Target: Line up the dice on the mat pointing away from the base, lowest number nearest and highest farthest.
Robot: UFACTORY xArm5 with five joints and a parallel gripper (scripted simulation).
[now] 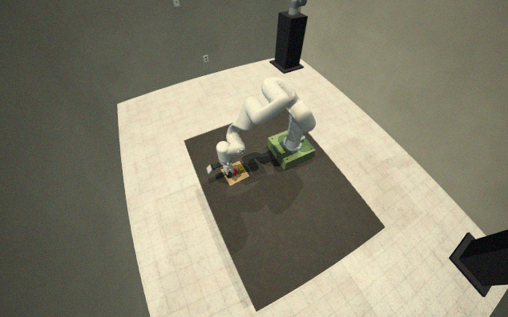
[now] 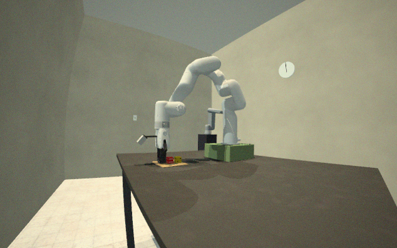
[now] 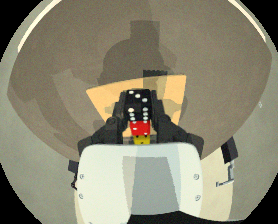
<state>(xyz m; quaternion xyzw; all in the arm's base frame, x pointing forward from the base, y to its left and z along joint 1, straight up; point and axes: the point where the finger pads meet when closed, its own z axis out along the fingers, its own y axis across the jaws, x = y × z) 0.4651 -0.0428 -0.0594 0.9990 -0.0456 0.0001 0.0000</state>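
My gripper is now 1 cm above the black die. From my hand the other things lie so: tan mat 4 cm behind, 3 cm below; then yellow die 9 cm behind, 1 cm to the left, 1 cm below; then red die 4 cm behind, 1 cm below.
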